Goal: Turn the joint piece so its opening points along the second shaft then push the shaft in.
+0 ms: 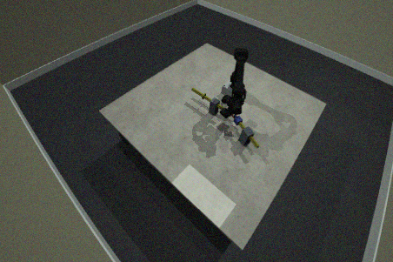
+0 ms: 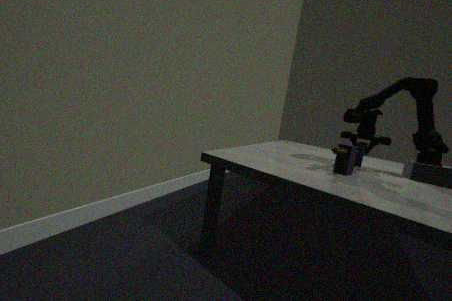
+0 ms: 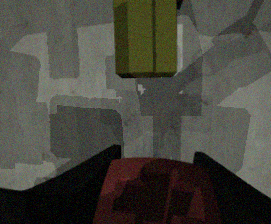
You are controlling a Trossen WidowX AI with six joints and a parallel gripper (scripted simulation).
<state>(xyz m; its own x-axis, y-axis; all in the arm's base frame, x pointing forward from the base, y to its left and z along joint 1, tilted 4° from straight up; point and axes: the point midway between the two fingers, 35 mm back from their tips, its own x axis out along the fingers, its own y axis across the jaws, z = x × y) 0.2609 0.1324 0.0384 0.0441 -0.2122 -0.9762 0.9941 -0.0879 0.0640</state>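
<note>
The dark red square joint piece is 2 cm to the left of my gripper tip and 3 cm above it.
</note>
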